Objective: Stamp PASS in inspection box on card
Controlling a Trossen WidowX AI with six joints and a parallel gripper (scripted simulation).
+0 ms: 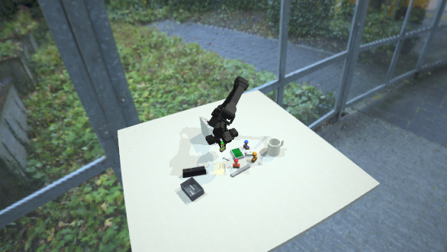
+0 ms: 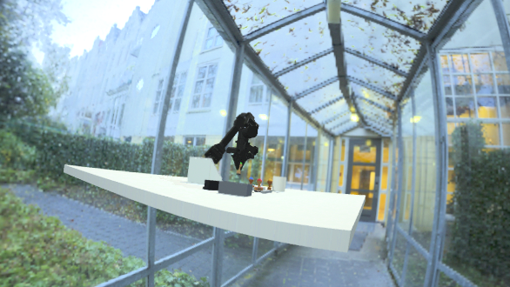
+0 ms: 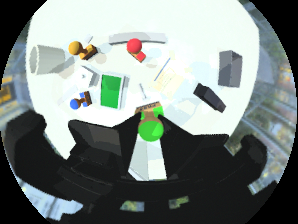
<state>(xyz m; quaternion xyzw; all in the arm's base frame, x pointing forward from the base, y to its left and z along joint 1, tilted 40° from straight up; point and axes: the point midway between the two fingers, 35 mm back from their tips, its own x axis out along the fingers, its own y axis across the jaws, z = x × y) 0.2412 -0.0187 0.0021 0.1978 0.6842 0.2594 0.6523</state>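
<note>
My gripper tip is now 90 mm to the right of the green ink pad and 90 mm above it. From my gripper tip the other things lie so: green-knobbed stamp: right at my gripper tip; red-knobbed stamp: 100 mm ahead, 40 mm to the left, 80 mm below; pale yellow card: 70 mm ahead, 50 mm to the right, 100 mm below.
</note>
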